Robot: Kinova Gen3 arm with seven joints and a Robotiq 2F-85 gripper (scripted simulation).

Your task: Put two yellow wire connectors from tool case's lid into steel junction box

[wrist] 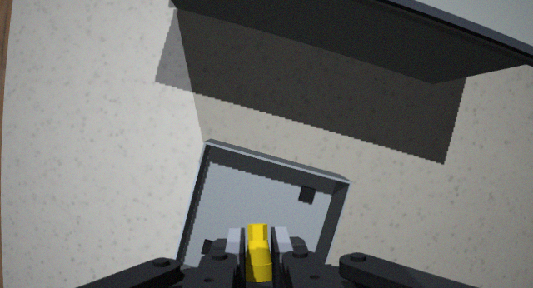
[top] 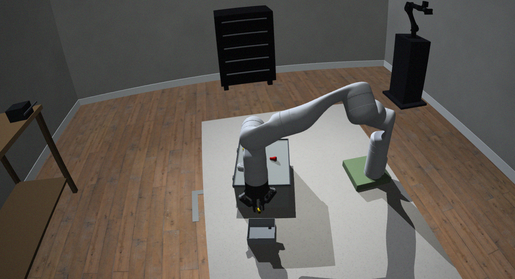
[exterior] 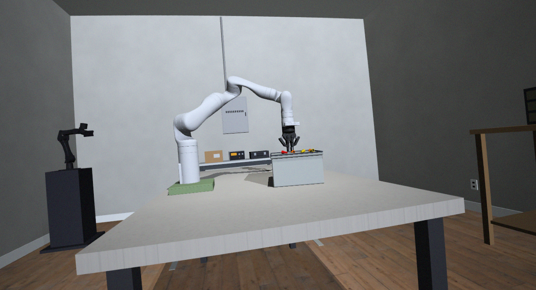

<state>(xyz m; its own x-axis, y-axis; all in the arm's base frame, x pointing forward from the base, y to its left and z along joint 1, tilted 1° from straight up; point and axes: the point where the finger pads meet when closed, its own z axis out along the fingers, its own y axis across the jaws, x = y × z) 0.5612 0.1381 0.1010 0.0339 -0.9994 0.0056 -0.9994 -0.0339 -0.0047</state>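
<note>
The tool case lies 7 cm behind my hand, 26 cm to the right of it and 4 cm below it. Round my hand: red connector (12 cm behind, 25 cm to the right).
</note>
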